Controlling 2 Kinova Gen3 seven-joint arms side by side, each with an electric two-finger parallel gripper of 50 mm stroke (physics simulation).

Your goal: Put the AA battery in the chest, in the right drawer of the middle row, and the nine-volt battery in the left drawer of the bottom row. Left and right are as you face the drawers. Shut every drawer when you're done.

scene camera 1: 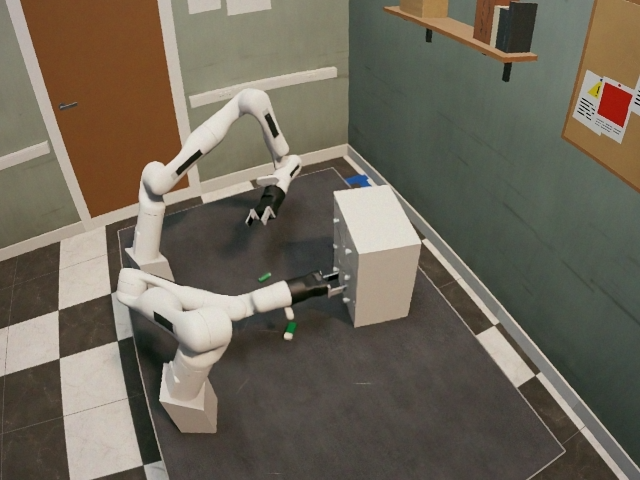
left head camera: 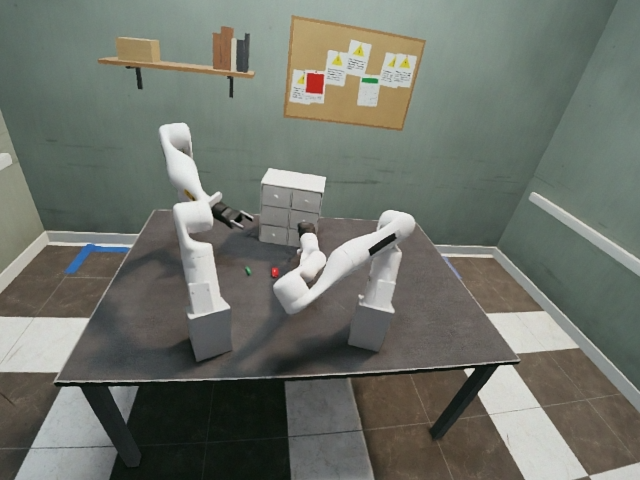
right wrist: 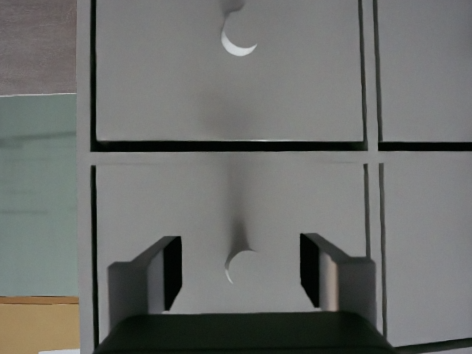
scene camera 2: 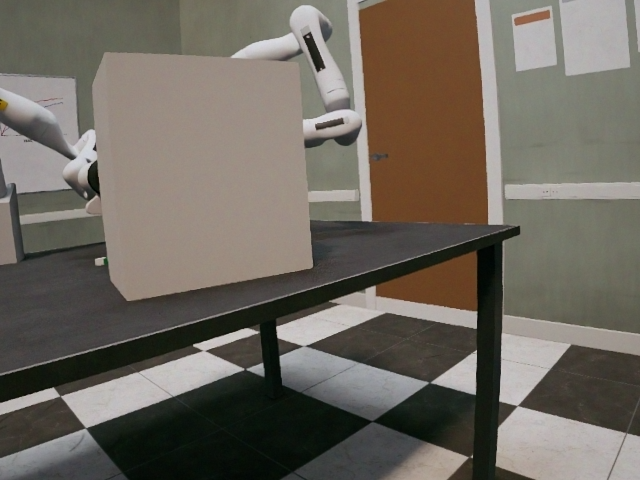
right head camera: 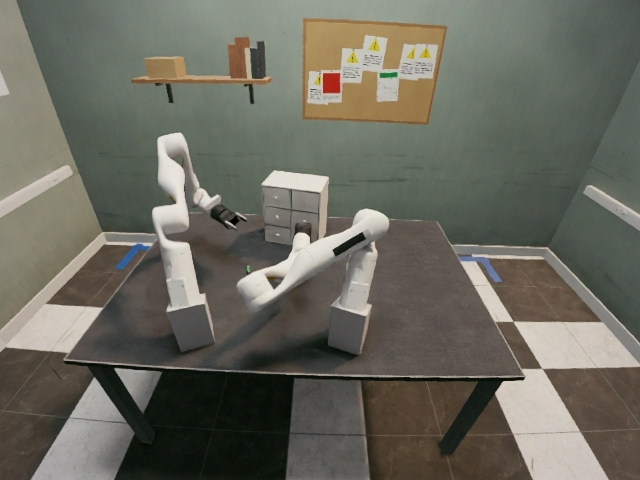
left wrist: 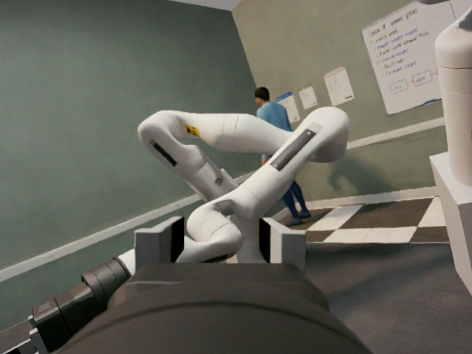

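Seen in the pictures: left gripper, fingertip midpoint: [scene camera 1: 255,223] [left head camera: 248,223] [right head camera: 241,224] [left wrist: 221,233]; right gripper, fingertip midpoint: [scene camera 1: 342,281] [left head camera: 304,224] [right wrist: 240,260] [right head camera: 304,224]; left arm's base at its link origin: [scene camera 1: 145,254] [left head camera: 206,307] [right head camera: 186,302]; right arm's base at its link origin: [scene camera 1: 183,386] [left head camera: 375,303] [right head camera: 352,305].
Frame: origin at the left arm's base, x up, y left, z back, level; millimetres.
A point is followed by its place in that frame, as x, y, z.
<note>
The white chest [left head camera: 293,180] {151, -317, -698} [right head camera: 295,180] {151, -322, -711} [scene camera 1: 377,219] {151, -343, -707} [scene camera 2: 206,170] {-15, -363, -798} has its drawers shut. A small green cylinder [left head camera: 248,270] {-170, -117, -391} [right head camera: 248,269] {-171, -119, -390} [scene camera 1: 264,277] {-170, -120, -394}, apparently the AA battery, lies on the table. A block, apparently the nine-volt battery [left head camera: 275,271] [scene camera 1: 290,329], lies near it, red in the left head view, green and white in scene camera 1. My right gripper [scene camera 1: 342,284] {-25, -376, -575} [right wrist: 240,260] {-25, -376, -575} is open at the drawer fronts, its fingers either side of the knob [right wrist: 243,267] {-20, -375, -584} of the right middle drawer [right wrist: 150,210] {-46, -418, -593}; contact is unclear. My left gripper [left head camera: 246,222] {77, -113, -391} [right head camera: 239,223] {77, -113, -391} [scene camera 1: 257,223] {77, -113, -391} is open and empty above the table.
The table [left head camera: 423,320] {-182, -856, -85} [right head camera: 423,320] {-182, -886, -113} [scene camera 1: 413,392] {-183, -760, -630} carries both arm bases. My right forearm crosses over the table beside the batteries and hides the block in the right head view. A wall shelf [left head camera: 175,67] and a pinboard [left head camera: 382,113] hang behind the chest.
</note>
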